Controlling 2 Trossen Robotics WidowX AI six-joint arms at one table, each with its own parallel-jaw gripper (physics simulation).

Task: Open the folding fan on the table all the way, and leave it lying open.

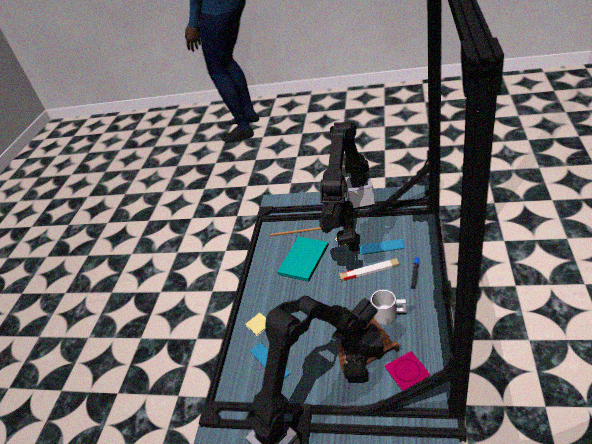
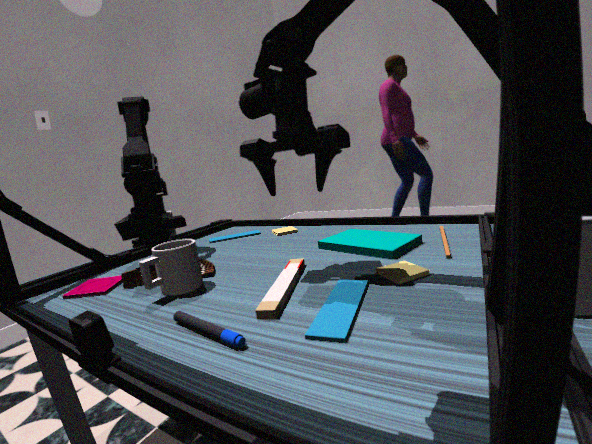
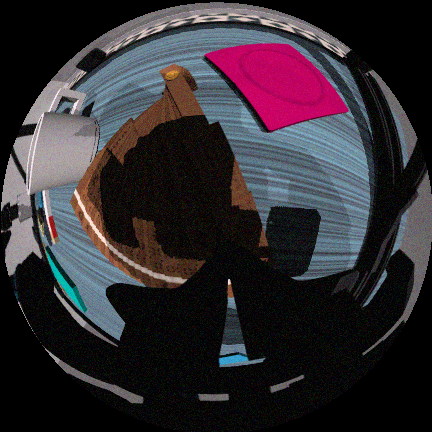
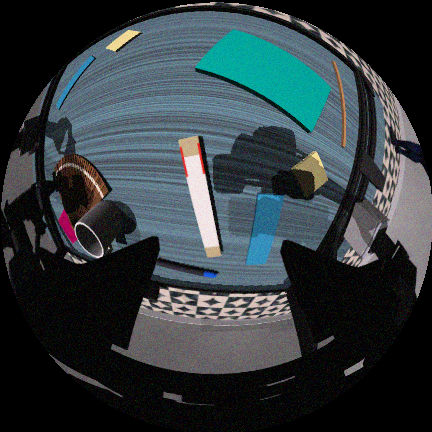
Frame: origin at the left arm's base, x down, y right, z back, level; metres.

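Where they show: left gripper, fingertip midpoint: [image 1: 358,359] [image 3: 226,245] [image 4: 59,182]; right gripper, fingertip midpoint: [image 2: 295,193] [image 4: 221,245]; left arm's base, origin of the base link: [image 1: 270,434]; right arm's base, origin of the base link: [image 1: 358,181] [image 4: 377,239].
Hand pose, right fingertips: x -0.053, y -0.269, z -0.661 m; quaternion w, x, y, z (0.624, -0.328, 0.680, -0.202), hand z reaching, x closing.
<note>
Each offset is from my right fingertips to the top centre of the thing. "pt": to the spot under its first point. Level surfaces: height alone.
The brown folding fan [image 1: 390,342] [image 3: 90,193] [image 4: 86,177] lies partly spread on the blue table {dx +0.154 m} [image 1: 321,304], just in front of a grey mug {pt dx +0.144, dy +0.192, dz +0.087 m} [image 1: 383,306] [image 2: 176,266] [image 3: 60,153]. Its pivot {pt dx +0.120, dy +0.321, dz +0.199 m} [image 3: 172,74] points toward a magenta coaster {dx +0.144, dy +0.396, dz +0.236 m} [image 1: 407,370] [image 3: 282,84]. My left gripper [image 1: 356,373] [image 3: 226,245] is shut and empty, low over the fan's wide edge with the white band; its shadow covers much of the fan. My right gripper [image 1: 348,240] [image 2: 296,191] is open and empty, high above the table's middle.
A white bar with a red end {dx +0.138, dy +0.047, dz -0.016 m} [image 1: 368,269] [image 2: 281,288], a blue strip {dx +0.146, dy +0.008, dz -0.139 m} [image 1: 382,246] [image 2: 338,309], a teal book {dx +0.134, dy -0.196, dz +0.085 m} [image 1: 303,258] [image 2: 371,242], a yellow pad {dx +0.143, dy -0.134, dz -0.098 m} [image 2: 402,270], a blue-capped marker {dx +0.136, dy +0.188, dz -0.100 m} [image 1: 415,272] [image 2: 208,330] and an orange pencil {dx +0.145, dy -0.327, dz -0.016 m} [image 1: 294,231] lie around. A black frame rims the table.
</note>
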